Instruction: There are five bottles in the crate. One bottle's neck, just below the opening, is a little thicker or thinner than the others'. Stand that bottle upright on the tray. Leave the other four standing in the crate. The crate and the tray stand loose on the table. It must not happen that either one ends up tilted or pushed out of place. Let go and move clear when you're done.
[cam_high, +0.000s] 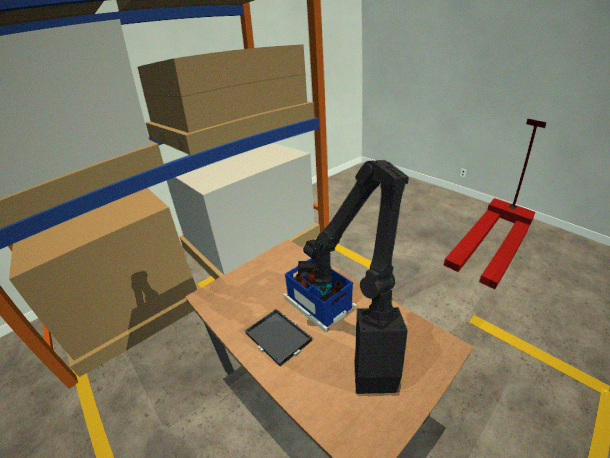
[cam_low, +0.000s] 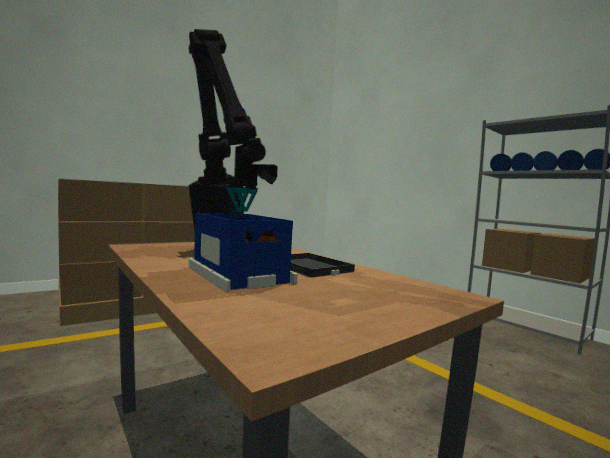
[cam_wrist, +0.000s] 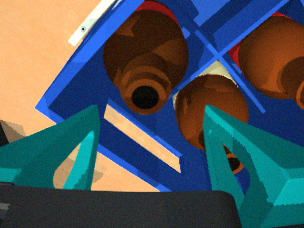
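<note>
Now: hand 17 cm short of the bottle, 2 cm to the left of it and 11 cm above it. Also, from my hand: crate (8 cm ahead, 5 cm to the right, 11 cm below); dark tray (9 cm ahead, 23 cm to the left, 18 cm below).
</note>
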